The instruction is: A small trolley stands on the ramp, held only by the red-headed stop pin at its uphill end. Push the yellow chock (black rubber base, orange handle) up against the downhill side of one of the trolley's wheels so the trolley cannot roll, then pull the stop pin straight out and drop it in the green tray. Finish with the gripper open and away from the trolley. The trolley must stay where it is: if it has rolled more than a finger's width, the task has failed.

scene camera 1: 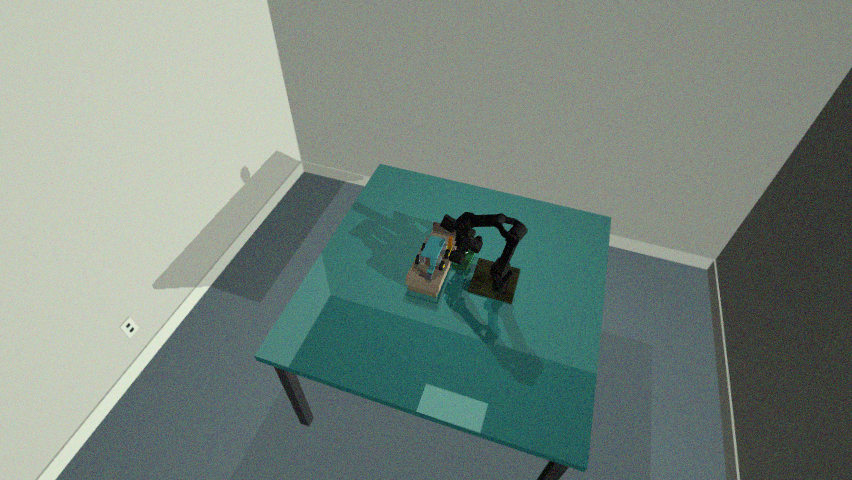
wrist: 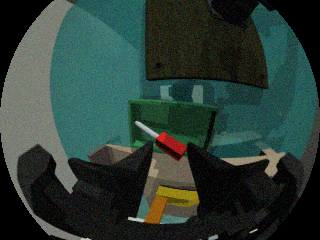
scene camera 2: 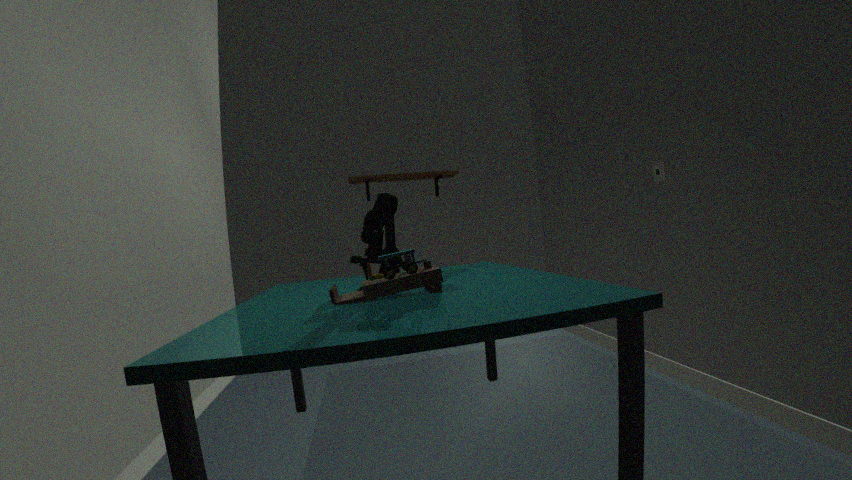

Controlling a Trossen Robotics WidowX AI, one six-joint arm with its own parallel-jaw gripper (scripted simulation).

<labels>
One and the same spot on a ramp: (scene camera 1: pixel 416 276) is (scene camera 2: pixel 433 268).
</labels>
